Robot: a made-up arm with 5 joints.
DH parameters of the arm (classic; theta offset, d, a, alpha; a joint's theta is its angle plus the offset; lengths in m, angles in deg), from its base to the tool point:
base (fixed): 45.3 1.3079 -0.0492 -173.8
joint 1: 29 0.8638 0.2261 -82.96
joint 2: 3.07 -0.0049 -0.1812 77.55
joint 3: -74.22 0.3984 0 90
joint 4: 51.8 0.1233 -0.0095 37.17
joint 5: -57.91 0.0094 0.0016 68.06
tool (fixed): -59.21 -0.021 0 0
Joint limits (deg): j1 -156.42..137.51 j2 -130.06..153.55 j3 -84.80..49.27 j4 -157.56..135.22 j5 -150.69..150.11
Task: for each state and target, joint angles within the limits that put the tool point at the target. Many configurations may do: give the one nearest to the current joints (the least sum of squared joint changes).
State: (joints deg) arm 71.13 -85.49 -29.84 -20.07 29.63
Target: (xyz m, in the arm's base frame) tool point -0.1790 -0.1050 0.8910
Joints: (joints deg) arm 68.03 -119.47 -19.03 -21.03 28.94
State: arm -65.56 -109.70 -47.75 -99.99 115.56
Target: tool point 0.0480 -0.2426 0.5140
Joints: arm -62.36 -72.82 -55.53 -91.93 122.87
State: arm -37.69 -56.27 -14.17 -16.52 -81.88
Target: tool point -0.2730 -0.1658 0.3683
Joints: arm -21.78 -47.07 -14.47 -11.96 -72.48
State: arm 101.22 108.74 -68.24 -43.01 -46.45
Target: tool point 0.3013 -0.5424 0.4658
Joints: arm 57.55 137.67 -58.34 -41.37 -44.46
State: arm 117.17 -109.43 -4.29 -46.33 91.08
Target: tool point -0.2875 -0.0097 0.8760
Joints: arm 112.86 -121.97 -44.32 -42.86 95.36
